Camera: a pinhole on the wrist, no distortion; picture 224 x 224 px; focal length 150.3 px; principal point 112.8 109.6 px. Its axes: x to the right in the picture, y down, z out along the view. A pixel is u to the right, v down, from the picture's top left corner.
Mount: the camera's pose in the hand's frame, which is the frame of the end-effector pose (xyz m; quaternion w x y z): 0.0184 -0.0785 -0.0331 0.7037 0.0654 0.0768 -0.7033
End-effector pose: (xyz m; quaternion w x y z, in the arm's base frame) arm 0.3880 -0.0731 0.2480 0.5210 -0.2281 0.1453 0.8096
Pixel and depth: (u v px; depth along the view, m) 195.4 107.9 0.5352
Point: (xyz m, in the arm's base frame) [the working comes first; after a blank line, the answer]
In the camera's frame: 0.2941 -0.0061 0.5352

0.7175 0.3440 0.6076
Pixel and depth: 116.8 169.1 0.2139
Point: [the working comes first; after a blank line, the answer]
In the camera's frame: 0.0057 0.0847 0.2139

0.4278 0.1445 0.3414
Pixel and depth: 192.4 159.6 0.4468
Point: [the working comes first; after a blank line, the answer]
In the camera's frame: 0.2366 0.1486 0.4468

0.6126 0.3957 0.4614
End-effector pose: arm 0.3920 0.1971 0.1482 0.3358 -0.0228 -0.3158 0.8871
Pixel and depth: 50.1 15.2 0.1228
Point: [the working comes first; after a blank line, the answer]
In the camera's frame: -0.0512 -0.0771 0.1228

0.4418 0.1392 0.2479
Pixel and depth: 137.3 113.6 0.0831
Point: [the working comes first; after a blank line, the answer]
In the camera's frame: 0.0135 0.0022 0.0831

0.4265 0.2480 0.2508
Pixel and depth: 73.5 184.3 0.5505
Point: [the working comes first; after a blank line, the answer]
In the camera's frame: -0.1439 0.2736 0.5505

0.0525 0.1186 0.6512
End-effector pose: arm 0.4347 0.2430 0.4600 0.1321 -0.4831 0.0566 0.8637
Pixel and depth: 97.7 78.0 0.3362
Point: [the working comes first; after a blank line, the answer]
In the camera's frame: -0.0338 -0.0707 0.3362

0.2407 0.4116 0.6634
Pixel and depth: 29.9 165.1 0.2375
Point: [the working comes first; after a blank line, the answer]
In the camera's frame: -0.1310 0.0877 0.2375

0.1953 0.3103 0.4847
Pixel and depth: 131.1 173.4 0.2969
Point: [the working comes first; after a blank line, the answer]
In the camera's frame: 0.0361 0.1260 0.2969

0.2057 0.4908 0.4694
